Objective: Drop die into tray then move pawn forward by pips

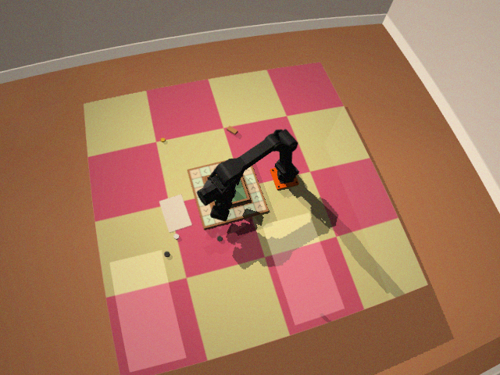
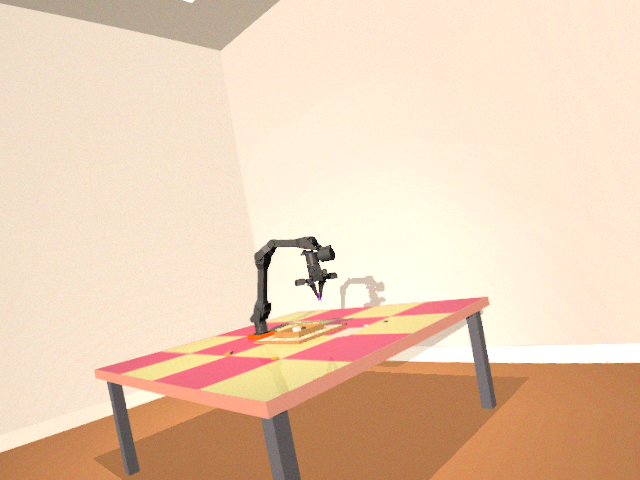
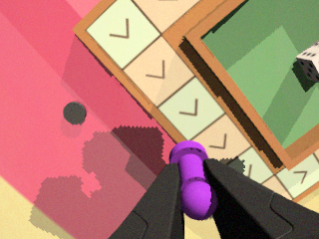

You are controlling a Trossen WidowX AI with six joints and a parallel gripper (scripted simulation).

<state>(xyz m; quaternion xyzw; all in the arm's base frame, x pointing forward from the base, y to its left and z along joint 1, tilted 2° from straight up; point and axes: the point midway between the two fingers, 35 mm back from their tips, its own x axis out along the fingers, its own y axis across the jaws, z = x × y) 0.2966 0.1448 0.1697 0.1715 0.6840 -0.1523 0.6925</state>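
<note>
My gripper tip is 4 cm past the white die, 12 cm to the left of it and 11 cm above it. The rest, counted from my gripper tip: pale card (20 cm ahead, 5 cm to the right, 14 cm below); green dice tray (3 cm behind, 12 cm to the right, 13 cm below); purple pawn (1 cm above).
</note>
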